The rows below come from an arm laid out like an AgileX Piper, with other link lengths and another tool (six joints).
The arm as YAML. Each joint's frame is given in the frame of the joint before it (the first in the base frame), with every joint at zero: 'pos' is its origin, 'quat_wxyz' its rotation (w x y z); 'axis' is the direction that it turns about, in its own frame. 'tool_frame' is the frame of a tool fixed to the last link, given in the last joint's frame.
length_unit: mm
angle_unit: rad
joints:
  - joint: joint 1
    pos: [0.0, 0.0, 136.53]
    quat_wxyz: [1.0, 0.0, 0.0, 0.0]
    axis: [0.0, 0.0, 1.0]
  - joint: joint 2
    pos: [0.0, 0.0, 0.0]
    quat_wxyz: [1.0, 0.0, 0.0, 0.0]
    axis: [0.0, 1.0, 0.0]
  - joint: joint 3
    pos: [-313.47, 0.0, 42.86]
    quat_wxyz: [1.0, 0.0, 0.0, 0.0]
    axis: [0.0, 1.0, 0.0]
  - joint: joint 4
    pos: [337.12, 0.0, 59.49]
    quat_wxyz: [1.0, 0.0, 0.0, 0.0]
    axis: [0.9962, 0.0, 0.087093]
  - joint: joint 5
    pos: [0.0, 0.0, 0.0]
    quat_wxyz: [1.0, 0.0, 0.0, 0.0]
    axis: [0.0, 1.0, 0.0]
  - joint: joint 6
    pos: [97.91, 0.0, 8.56]
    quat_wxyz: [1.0, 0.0, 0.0, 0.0]
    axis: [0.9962, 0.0, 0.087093]
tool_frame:
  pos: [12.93, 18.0, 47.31]
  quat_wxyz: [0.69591, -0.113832, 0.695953, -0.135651]
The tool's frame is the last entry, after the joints.
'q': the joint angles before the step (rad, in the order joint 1, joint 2, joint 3, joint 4, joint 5, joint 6). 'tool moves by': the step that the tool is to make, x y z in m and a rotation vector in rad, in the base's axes. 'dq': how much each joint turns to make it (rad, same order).
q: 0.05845 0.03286 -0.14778 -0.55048 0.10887 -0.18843
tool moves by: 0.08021 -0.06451 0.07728 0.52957 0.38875 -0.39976
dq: -0.12473 0.49064 -0.41973 0.04689 0.46636 0.44767
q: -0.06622 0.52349 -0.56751 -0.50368 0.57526 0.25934
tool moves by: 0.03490 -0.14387 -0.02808 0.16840 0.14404 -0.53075
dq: -0.49755 0.33995 -0.11495 0.03383 -0.01600 0.09424
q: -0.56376 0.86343 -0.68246 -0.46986 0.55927 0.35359
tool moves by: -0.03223 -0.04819 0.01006 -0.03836 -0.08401 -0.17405
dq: -0.21390 0.01327 -0.00425 0.00518 -0.10677 0.01482
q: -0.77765 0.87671 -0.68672 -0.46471 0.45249 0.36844
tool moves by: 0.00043 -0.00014 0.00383 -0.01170 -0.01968 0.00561
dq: -0.00336 0.00001 -0.00316 0.00452 -0.02130 0.00006
